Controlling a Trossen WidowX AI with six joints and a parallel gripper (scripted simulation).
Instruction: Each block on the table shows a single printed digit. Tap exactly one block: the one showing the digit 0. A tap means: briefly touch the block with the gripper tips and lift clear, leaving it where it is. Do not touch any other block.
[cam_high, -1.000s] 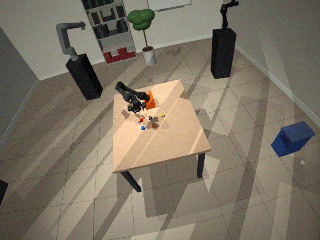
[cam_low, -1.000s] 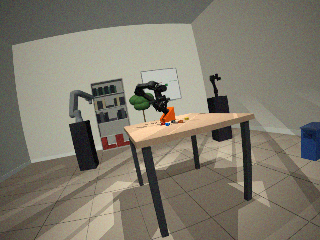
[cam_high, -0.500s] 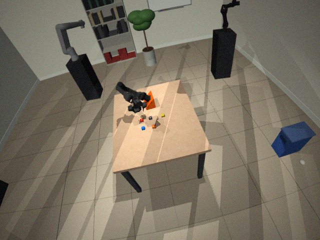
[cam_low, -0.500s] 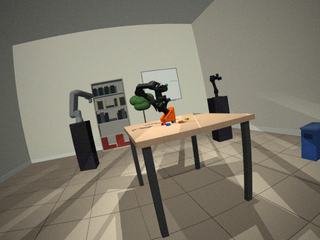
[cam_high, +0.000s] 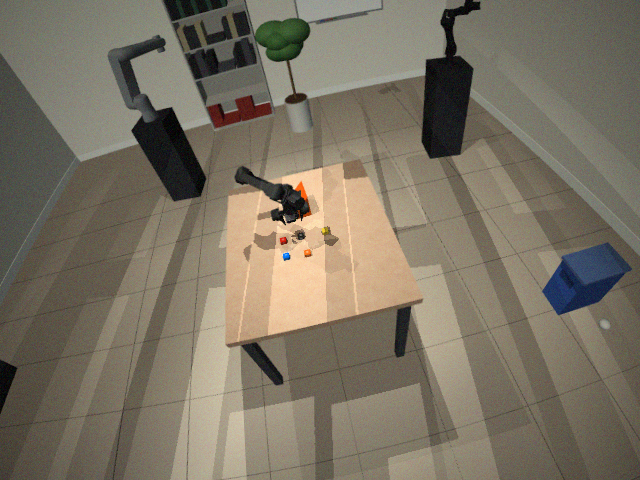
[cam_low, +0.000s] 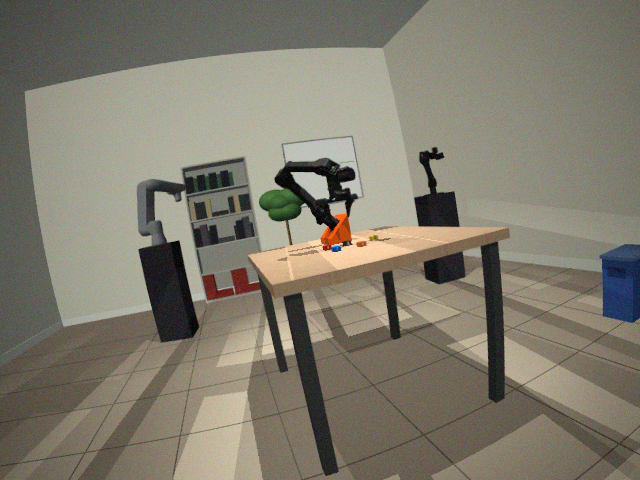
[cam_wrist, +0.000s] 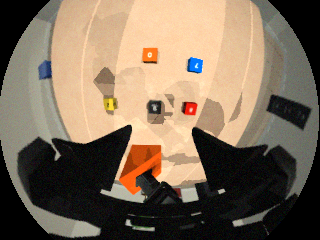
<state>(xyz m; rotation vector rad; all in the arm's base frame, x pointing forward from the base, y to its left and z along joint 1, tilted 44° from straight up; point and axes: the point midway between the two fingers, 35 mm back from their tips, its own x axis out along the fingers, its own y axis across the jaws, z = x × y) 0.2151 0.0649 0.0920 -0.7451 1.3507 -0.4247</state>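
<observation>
My gripper tip is 12 cm short of the orange block, 11 cm above it and 5 cm to the right of it. Round my gripper tip: dark grey block: 11 cm below, 1 cm to the left, 1 cm behind; blue block: 12 cm ahead, 11 cm below, 6 cm to the right; red block: 11 cm below, 8 cm to the right, 1 cm ahead.
</observation>
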